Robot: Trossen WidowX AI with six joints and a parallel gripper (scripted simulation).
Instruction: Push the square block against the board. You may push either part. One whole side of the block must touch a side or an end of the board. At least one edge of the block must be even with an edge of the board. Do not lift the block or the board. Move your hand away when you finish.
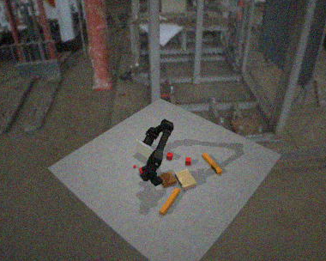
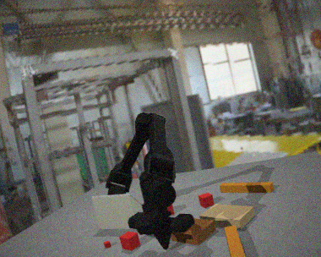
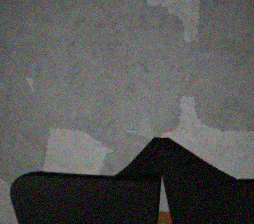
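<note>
Now: gripper tip 10 cm to the right of the brown block, 5 cm short of it and 1 cm below it. Round my gripper tip: tan block 19 cm to the left, 13 cm ahead, 1 cm above; red piece 21 cm behind.
</note>
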